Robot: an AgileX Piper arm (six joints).
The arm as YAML. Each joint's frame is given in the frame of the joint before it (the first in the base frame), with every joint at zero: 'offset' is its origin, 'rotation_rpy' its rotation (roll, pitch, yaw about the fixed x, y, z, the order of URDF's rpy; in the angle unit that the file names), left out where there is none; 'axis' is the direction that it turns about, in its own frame. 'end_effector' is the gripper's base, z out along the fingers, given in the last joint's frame.
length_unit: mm
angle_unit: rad
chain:
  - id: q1
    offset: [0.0, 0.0, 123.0]
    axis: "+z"
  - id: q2
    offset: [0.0, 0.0, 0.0]
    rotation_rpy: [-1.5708, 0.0, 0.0]
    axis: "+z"
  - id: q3
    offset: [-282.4, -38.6, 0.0]
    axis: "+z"
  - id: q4
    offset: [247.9, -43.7, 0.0]
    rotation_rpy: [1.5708, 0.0, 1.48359]
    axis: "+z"
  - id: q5
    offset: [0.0, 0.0, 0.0]
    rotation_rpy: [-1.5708, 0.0, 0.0]
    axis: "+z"
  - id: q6
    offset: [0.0, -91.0, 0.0]
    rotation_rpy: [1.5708, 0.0, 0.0]
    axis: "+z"
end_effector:
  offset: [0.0, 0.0, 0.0]
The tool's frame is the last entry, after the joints.
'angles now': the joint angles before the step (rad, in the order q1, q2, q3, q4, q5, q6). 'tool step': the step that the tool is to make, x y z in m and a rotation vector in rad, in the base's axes. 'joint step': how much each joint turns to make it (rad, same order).
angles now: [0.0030 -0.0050 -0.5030 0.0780 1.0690 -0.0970]
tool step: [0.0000 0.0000 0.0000 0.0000 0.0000 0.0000]
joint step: [0.0000 0.0000 0.0000 0.0000 0.0000 0.0000]
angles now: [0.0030 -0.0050 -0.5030 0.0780 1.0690 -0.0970]
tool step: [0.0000 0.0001 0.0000 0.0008 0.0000 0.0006]
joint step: [-0.0002 0.0000 0.0000 0.0012 0.0000 -0.0003]
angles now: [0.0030 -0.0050 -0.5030 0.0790 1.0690 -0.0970]
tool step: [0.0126 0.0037 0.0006 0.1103 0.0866 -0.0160]
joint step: [-0.0003 0.0820 -0.0002 0.0464 -0.0027 0.0817]
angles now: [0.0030 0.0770 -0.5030 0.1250 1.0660 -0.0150]
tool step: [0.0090 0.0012 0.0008 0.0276 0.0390 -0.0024]
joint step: [-0.0002 0.0532 0.0000 0.0162 -0.0162 0.0148]
